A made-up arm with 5 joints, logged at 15 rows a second.
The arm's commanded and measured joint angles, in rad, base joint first. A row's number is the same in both.
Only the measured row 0 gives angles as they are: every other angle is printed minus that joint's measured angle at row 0.
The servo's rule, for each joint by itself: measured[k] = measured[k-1] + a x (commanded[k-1-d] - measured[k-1]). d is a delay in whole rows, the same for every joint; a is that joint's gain. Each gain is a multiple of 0.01, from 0.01 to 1. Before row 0 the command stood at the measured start. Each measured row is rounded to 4 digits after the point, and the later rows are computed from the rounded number. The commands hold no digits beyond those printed.
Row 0, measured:
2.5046 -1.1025 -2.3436 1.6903 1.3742
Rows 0 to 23, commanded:
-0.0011 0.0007 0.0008 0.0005 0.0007
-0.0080 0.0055 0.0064 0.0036 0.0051
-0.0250 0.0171 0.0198 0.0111 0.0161
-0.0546 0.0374 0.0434 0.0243 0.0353
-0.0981 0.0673 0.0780 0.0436 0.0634
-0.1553 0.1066 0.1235 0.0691 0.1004
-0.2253 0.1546 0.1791 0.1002 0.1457
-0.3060 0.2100 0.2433 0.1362 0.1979
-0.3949 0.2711 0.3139 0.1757 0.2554
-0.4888 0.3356 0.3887 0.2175 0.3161
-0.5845 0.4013 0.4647 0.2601 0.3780
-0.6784 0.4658 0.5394 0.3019 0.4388
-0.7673 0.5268 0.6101 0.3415 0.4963
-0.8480 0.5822 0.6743 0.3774 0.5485
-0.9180 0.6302 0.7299 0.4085 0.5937
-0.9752 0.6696 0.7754 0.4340 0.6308
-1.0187 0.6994 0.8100 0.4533 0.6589
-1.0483 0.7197 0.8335 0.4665 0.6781
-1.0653 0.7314 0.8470 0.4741 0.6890
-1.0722 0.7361 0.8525 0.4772 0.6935
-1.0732 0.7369 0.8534 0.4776 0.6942
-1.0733 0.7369 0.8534 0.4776 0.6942
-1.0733 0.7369 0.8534 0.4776 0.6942
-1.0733 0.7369 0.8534 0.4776 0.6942
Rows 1 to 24, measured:
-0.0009 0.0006 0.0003 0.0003 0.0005
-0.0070 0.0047 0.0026 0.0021 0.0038
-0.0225 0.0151 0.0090 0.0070 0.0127
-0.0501 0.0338 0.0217 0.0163 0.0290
-0.0914 0.0619 0.0425 0.0310 0.0538
-0.1464 0.0994 0.0725 0.0516 0.0874
-0.2143 0.1458 0.1119 0.0778 0.1294
-0.2932 0.1997 0.1605 0.1093 0.1787
-0.3807 0.2597 0.2173 0.1452 0.2339
-0.4737 0.3235 0.2807 0.1842 0.2931
-0.5690 0.3889 0.3488 0.2252 0.3542
-0.6631 0.4535 0.4193 0.2666 0.4151
-0.7527 0.5151 0.4899 0.3070 0.4736
-0.8347 0.5715 0.5581 0.3450 0.5275
-0.9063 0.6208 0.6217 0.3793 0.5752
-0.9656 0.6618 0.6786 0.4088 0.6152
-1.0113 0.6934 0.7272 0.4328 0.6467
-1.0431 0.7155 0.7665 0.4510 0.6693
-1.0622 0.7289 0.7963 0.4635 0.6835
-1.0708 0.7349 0.8171 0.4709 0.6907
-1.0729 0.7366 0.8305 0.4745 0.6932
-1.0732 0.7369 0.8390 0.4762 0.6939
-1.0733 0.7369 0.8443 0.4770 0.6941
-1.0733 0.7369 0.8477 0.4773 0.6942
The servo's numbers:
d 0
a 0.86 0.84 0.37 0.54 0.72

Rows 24 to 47, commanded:
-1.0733 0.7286 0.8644 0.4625 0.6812
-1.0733 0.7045 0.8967 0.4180 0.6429
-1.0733 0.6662 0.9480 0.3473 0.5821
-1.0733 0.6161 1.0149 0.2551 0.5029
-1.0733 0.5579 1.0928 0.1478 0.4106
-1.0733 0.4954 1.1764 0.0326 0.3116
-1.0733 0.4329 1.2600 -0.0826 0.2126
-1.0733 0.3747 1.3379 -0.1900 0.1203
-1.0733 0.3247 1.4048 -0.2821 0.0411
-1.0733 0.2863 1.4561 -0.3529 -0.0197
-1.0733 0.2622 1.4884 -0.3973 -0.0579
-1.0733 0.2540 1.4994 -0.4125 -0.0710
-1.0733 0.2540 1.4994 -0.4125 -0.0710
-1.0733 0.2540 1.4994 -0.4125 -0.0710
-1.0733 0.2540 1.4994 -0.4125 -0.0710
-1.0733 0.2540 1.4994 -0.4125 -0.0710
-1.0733 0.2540 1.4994 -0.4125 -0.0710
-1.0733 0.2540 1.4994 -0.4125 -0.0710
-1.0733 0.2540 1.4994 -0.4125 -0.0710
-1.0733 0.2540 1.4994 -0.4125 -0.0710
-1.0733 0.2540 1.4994 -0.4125 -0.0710
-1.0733 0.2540 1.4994 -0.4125 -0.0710
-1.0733 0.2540 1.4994 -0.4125 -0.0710
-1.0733 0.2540 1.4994 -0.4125 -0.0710
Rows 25 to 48, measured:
-1.0733 0.7299 0.8539 0.4693 0.6848
-1.0733 0.7086 0.8697 0.4416 0.6546
-1.0733 0.6730 0.8987 0.3907 0.6024
-1.0733 0.6252 0.9417 0.3175 0.5308
-1.0733 0.5687 0.9976 0.2259 0.4443
-1.0733 0.5071 1.0638 0.1215 0.3488
-1.0733 0.4448 1.1364 0.0113 0.2507
-1.0733 0.3859 1.2110 -0.0974 0.1568
-1.0733 0.3345 1.2827 -0.1971 0.0735
-1.0733 0.2940 1.3469 -0.2812 0.0064
-1.0733 0.2673 1.3993 -0.3439 -0.0399
-1.0733 0.2561 1.4363 -0.3809 -0.0623
-1.0733 0.2543 1.4596 -0.3980 -0.0686
-1.0733 0.2540 1.4743 -0.4058 -0.0703
-1.0733 0.2540 1.4836 -0.4094 -0.0708
-1.0733 0.2540 1.4894 -0.4111 -0.0709
-1.0733 0.2540 1.4931 -0.4119 -0.0710
-1.0733 0.2540 1.4954 -0.4122 -0.0710
-1.0733 0.2540 1.4969 -0.4124 -0.0710
-1.0733 0.2540 1.4978 -0.4125 -0.0710
-1.0733 0.2540 1.4984 -0.4125 -0.0710
-1.0733 0.2540 1.4988 -0.4125 -0.0710
-1.0733 0.2540 1.4990 -0.4125 -0.0710
-1.0733 0.2540 1.4991 -0.4125 -0.0710

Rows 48 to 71, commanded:
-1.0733 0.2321 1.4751 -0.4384 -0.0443
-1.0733 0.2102 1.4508 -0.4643 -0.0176
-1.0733 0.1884 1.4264 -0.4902 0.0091
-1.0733 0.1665 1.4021 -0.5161 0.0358
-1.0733 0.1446 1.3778 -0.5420 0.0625
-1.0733 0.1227 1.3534 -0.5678 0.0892
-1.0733 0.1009 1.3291 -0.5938 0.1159
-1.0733 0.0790 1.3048 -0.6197 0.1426
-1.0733 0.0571 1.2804 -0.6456 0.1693
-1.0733 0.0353 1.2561 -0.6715 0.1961
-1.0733 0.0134 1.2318 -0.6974 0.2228
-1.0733 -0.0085 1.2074 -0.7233 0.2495
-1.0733 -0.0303 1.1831 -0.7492 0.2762
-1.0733 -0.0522 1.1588 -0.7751 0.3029
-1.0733 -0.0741 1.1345 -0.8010 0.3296
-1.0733 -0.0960 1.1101 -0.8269 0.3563
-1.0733 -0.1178 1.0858 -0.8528 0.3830
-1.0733 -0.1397 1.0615 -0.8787 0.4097
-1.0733 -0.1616 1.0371 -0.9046 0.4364
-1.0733 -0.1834 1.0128 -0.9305 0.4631
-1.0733 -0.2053 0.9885 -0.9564 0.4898
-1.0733 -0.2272 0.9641 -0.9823 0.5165
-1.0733 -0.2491 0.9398 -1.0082 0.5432
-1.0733 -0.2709 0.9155 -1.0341 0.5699
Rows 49 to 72, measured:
-1.0733 0.2356 1.4902 -0.4265 -0.0518
-1.0733 0.2143 1.4756 -0.4469 -0.0272
-1.0733 0.1925 1.4574 -0.4703 -0.0011
-1.0733 0.1707 1.4369 -0.4950 0.0255
-1.0733 0.1488 1.4150 -0.5204 0.0521
-1.0733 0.1269 1.3922 -0.5460 0.0788
-1.0733 0.1051 1.3689 -0.5718 0.1055
-1.0733 0.0832 1.3452 -0.5977 0.1322
-1.0733 0.0613 1.3212 -0.6236 0.1589
-1.0733 0.0395 1.2971 -0.6495 0.1857
-1.0733 0.0176 1.2729 -0.6754 0.2124
-1.0733 -0.0043 1.2487 -0.7013 0.2391
-1.0733 -0.0261 1.2244 -0.7272 0.2658
-1.0733 -0.0480 1.2001 -0.7531 0.2925
-1.0733 -0.0699 1.1758 -0.7790 0.3192
-1.0733 -0.0918 1.1515 -0.8049 0.3459
-1.0733 -0.1136 1.1272 -0.8308 0.3726
-1.0733 -0.1355 1.1029 -0.8567 0.3993
-1.0733 -0.1574 1.0786 -0.8826 0.4260
-1.0733 -0.1792 1.0543 -0.9085 0.4527
-1.0733 -0.2011 1.0300 -0.9344 0.4794
-1.0733 -0.2230 1.0056 -0.9603 0.5061
-1.0733 -0.2449 0.9813 -0.9862 0.5328
-1.0733 -0.2667 0.9570 -1.0121 0.5595

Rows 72 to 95, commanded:
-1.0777 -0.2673 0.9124 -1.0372 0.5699
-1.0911 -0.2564 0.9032 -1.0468 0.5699
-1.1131 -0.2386 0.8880 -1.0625 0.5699
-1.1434 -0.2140 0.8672 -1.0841 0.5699
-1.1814 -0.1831 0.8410 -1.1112 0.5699
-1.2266 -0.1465 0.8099 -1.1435 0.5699
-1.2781 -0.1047 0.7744 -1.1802 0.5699
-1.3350 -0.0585 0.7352 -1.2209 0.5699
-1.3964 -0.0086 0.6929 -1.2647 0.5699
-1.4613 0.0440 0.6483 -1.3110 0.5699
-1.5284 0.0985 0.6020 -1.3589 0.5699
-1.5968 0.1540 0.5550 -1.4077 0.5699
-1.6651 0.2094 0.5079 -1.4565 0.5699
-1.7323 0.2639 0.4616 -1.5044 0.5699
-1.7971 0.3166 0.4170 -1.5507 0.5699
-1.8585 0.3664 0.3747 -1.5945 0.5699
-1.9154 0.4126 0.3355 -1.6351 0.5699
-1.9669 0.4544 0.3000 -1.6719 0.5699
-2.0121 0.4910 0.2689 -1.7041 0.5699
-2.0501 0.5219 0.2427 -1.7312 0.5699
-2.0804 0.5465 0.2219 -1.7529 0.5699
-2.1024 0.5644 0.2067 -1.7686 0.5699
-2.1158 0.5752 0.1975 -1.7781 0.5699
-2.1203 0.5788 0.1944 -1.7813 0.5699
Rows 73 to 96, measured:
-1.0771 -0.2672 0.9405 -1.0257 0.5670
-1.0891 -0.2581 0.9267 -1.0371 0.5691
-1.1097 -0.2417 0.9124 -1.0508 0.5697
-1.1387 -0.2184 0.8957 -1.0688 0.5698
-1.1754 -0.1887 0.8755 -1.0917 0.5699
-1.2194 -0.1533 0.8512 -1.1197 0.5699
-1.2699 -0.1125 0.8228 -1.1524 0.5699
-1.3259 -0.0671 0.7904 -1.1894 0.5699
-1.3865 -0.0180 0.7543 -1.2301 0.5699
-1.4508 0.0341 0.7151 -1.2738 0.5699
-1.5175 0.0882 0.6733 -1.3198 0.5699
-1.5857 0.1435 0.6295 -1.3673 0.5699
-1.6540 0.1989 0.5845 -1.4155 0.5699
-1.7213 0.2535 0.5390 -1.4635 0.5699
-1.7865 0.3065 0.4939 -1.5106 0.5699
-1.8484 0.3568 0.4498 -1.5559 0.5699
-1.9060 0.4037 0.4075 -1.5987 0.5699
-1.9584 0.4463 0.3677 -1.6382 0.5699
-2.0046 0.4838 0.3311 -1.6738 0.5699
-2.0437 0.5158 0.2984 -1.7048 0.5699
-2.0753 0.5416 0.2701 -1.7308 0.5699
-2.0986 0.5608 0.2466 -1.7512 0.5699
-2.1134 0.5729 0.2284 -1.7657 0.5699
-2.1193 0.5779 0.2158 -1.7741 0.5699

